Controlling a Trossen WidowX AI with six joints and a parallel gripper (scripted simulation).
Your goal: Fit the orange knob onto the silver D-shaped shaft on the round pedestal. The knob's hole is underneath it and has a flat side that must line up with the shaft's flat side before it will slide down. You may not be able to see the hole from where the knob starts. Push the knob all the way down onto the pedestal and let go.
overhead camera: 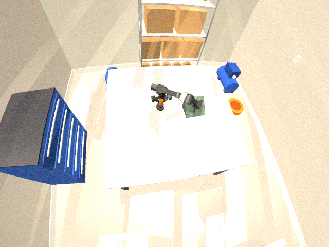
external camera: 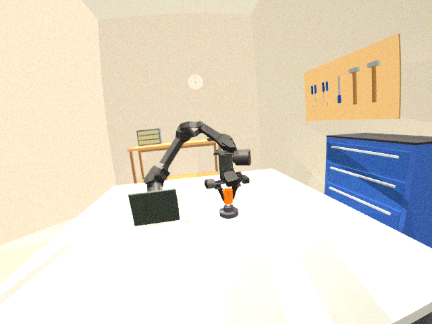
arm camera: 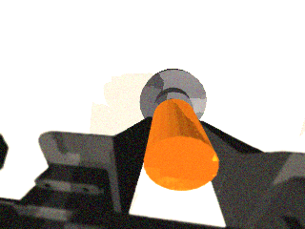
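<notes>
Now: the round grey pedestal 40 mm below my gripper tip. Round my gripper tip: orange knob (30 mm above).
</notes>
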